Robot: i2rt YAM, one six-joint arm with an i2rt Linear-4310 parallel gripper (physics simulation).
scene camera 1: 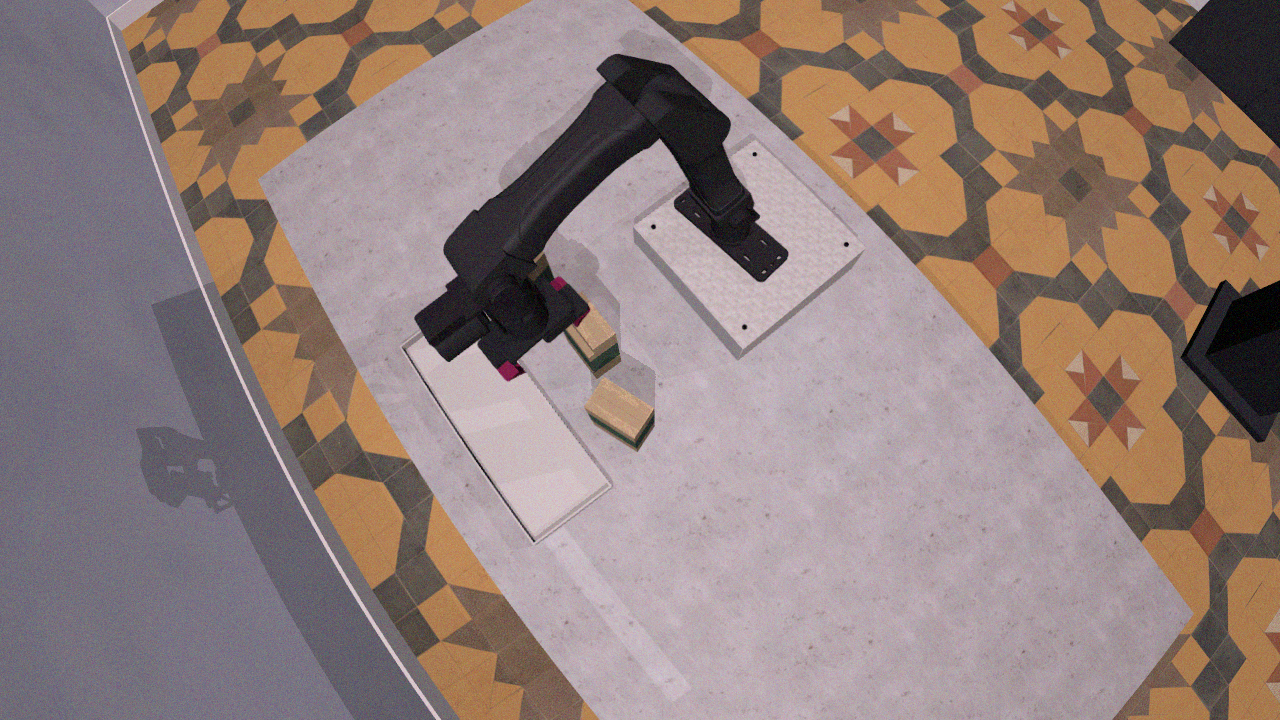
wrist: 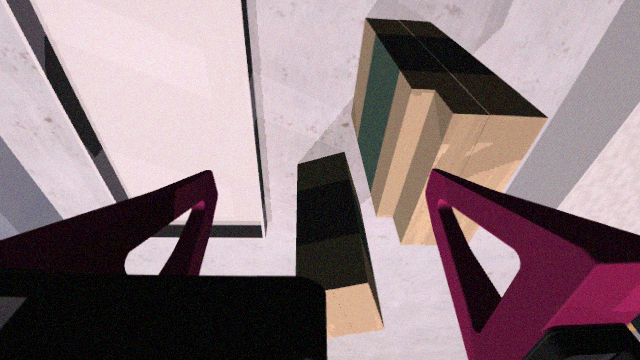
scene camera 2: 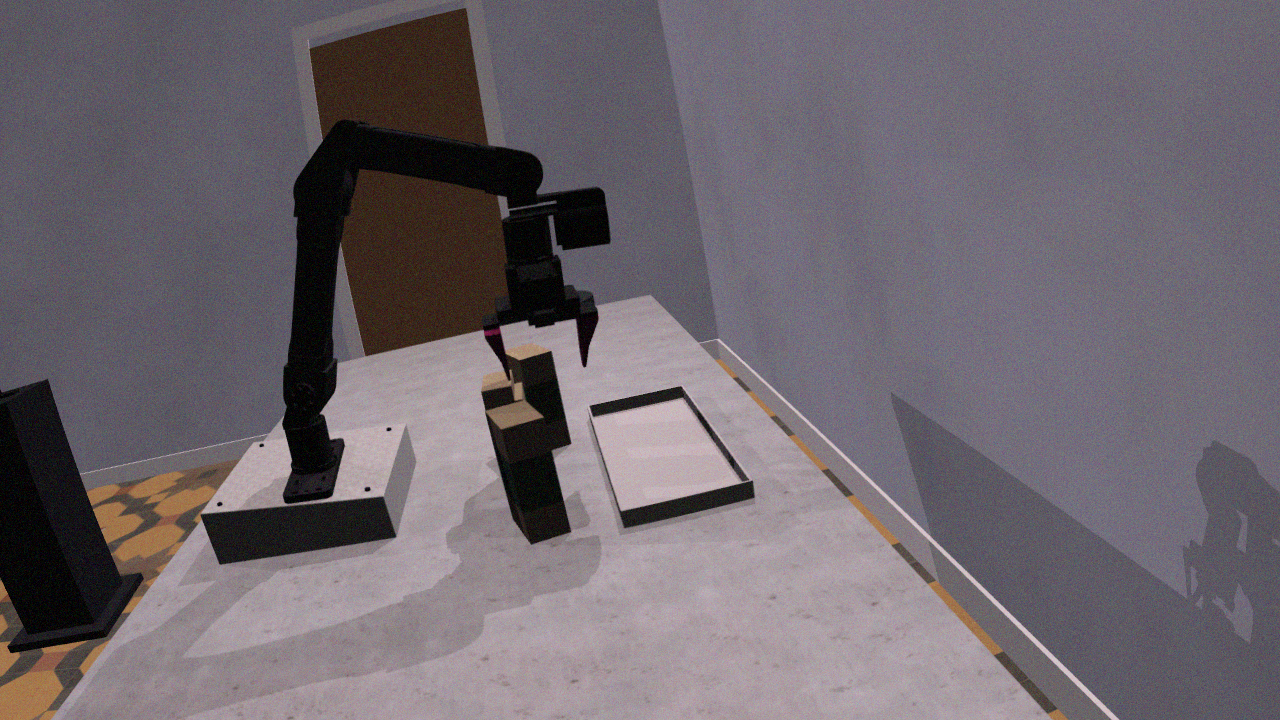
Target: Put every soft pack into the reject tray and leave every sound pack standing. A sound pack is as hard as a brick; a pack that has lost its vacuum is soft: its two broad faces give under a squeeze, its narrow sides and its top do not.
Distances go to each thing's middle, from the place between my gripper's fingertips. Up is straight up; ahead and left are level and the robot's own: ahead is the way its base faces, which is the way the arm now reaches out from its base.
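The reject tray (scene camera 1: 538,469) is 12 cm forward of my hand and 2 cm to the right of it, and it is also 13 cm below my hand.
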